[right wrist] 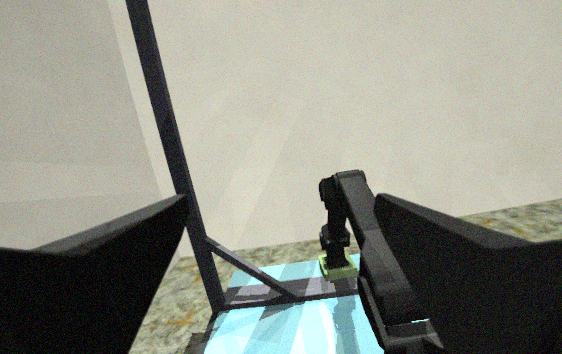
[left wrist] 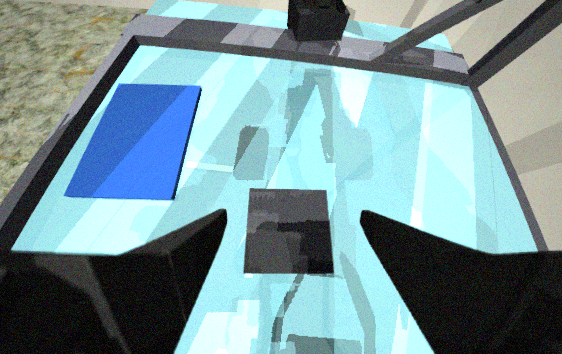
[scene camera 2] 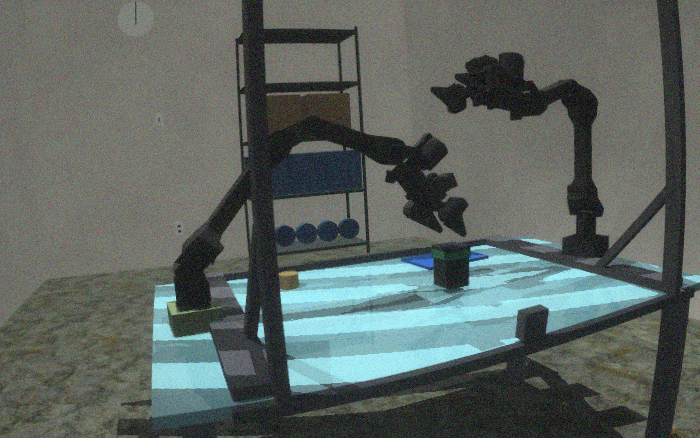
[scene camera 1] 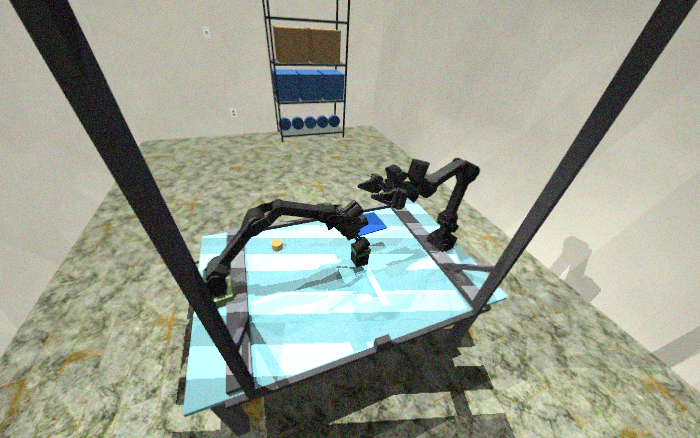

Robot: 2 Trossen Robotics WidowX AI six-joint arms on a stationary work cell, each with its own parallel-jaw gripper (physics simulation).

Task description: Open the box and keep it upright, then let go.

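Seen in the pictures: left gripper, fingertip midpoint: (left wrist: pixel 294 215) (scene camera 2: pixel 452 233); right gripper, fingertip midpoint: (right wrist: pixel 283 203) (scene camera 2: pixel 442 83) (scene camera 1: pixel 364 191); left arm's base, link origin: (right wrist: pixel 336 261) (scene camera 2: pixel 192 304) (scene camera 1: pixel 217 290); right arm's base, link origin: (left wrist: pixel 318 0) (scene camera 2: pixel 585 236) (scene camera 1: pixel 443 235).
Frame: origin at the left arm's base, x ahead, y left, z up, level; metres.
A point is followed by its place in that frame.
Observation:
The box (scene camera 1: pixel 359 257) {x 0.570, y -0.086, z 0.025 m} (scene camera 2: pixel 450 273) (left wrist: pixel 288 250) {x 0.577, y -0.050, z 0.050 m} is small and black with a green band near its top. It stands upright on the table, and its dark square top is closed. My left gripper (scene camera 2: pixel 452 232) {x 0.600, y -0.051, z 0.076 m} (left wrist: pixel 294 215) {x 0.600, y -0.051, z 0.076 m} is open and empty. It points down just above the box, with its fingertips on either side of the box top in the left wrist view. My right gripper (scene camera 1: pixel 365 190) {x 0.519, y -0.144, z 0.414 m} (scene camera 2: pixel 443 82) {x 0.519, y -0.144, z 0.414 m} (right wrist: pixel 283 203) {x 0.519, y -0.144, z 0.414 m} is open and empty, high above the table and well above the box. The box does not show in the right wrist view.
A flat blue panel (scene camera 1: pixel 375 223) {x 0.802, y 0.151, z -0.038 m} (scene camera 2: pixel 420 260) {x 0.663, y 0.186, z -0.037 m} (left wrist: pixel 140 145) {x 0.717, y 0.167, z -0.037 m} lies behind the box. A yellow cylinder (scene camera 1: pixel 277 245) {x 0.268, y 0.160, z -0.011 m} (scene camera 2: pixel 289 280) {x 0.263, y 0.156, z -0.022 m} stands toward the left arm. A dark block (scene camera 1: pixel 382 341) {x 0.473, y -0.435, z 0.010 m} (scene camera 2: pixel 532 323) {x 0.470, y -0.439, z -0.010 m} sits at the near table edge. Frame posts (scene camera 2: pixel 671 154) {x 0.897, y -0.457, z 0.256 m} rise at the table's corners.

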